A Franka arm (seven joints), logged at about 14 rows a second.
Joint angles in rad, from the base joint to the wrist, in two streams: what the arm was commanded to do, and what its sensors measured. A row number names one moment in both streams.
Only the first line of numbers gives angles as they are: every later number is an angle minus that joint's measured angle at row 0.
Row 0, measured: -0.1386 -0.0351 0.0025 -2.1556 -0.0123 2.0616 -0.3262
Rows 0 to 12, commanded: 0.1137 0.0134 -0.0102 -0.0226 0.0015 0.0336 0.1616; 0.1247 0.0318 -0.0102 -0.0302 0.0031 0.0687 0.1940; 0.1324 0.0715 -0.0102 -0.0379 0.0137 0.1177 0.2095; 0.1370 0.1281 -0.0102 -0.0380 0.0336 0.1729 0.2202; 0.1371 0.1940 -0.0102 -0.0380 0.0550 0.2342 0.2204; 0.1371 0.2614 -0.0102 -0.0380 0.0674 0.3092 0.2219; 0.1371 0.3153 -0.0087 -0.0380 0.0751 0.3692 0.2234; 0.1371 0.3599 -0.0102 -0.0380 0.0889 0.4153 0.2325; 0.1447 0.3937 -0.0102 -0.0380 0.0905 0.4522 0.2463; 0.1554 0.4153 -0.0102 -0.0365 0.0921 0.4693 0.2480; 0.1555 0.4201 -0.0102 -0.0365 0.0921 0.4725 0.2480; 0.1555 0.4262 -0.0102 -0.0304 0.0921 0.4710 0.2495; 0.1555 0.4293 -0.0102 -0.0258 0.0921 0.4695 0.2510
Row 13, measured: 0.1478 0.4455 -0.0073 -0.0459 0.0793 0.4882 0.2324
